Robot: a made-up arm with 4 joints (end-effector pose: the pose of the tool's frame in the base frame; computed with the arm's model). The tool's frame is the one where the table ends. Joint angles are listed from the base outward.
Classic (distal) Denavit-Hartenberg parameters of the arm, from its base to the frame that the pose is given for. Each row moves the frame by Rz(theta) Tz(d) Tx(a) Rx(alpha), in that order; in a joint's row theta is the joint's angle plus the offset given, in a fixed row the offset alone. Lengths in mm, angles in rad.
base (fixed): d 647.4, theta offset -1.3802, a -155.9, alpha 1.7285
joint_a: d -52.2, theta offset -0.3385, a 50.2, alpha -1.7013
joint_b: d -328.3, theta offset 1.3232, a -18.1, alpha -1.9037
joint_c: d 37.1, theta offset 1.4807, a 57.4, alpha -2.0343
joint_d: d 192.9, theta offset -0.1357, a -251, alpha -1.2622
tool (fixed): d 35.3, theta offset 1.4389, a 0, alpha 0
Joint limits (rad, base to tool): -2..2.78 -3.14..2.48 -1.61..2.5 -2.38..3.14
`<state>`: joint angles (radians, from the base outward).
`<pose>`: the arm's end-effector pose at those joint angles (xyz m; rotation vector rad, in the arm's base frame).
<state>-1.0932 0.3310 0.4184 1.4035</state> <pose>-0.3404 0.3184 0.6900 1.4893 0.0588 0.7001</pose>
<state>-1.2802 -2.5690 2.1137 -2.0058</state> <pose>0.0822 0.2647 0.8266 1.5188 1.1720 0.6902</pose>
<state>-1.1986 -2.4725 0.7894 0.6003</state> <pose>0.1201 0.2625 0.5469 -0.7908 -1.3110 2.5574</pose>
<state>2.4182 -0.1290 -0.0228 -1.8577</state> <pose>-0.2432 -0.1039 1.0706 1.2041 -0.3435 -0.2188</pose>
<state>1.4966 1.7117 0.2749 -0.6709</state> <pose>0.2034 -0.0275 0.7572 0.2108 1.4634 -0.4206</pose>
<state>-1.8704 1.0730 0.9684 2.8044</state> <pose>-0.3913 0.4883 0.5508 0.8384 -1.4816 0.9180</pose>
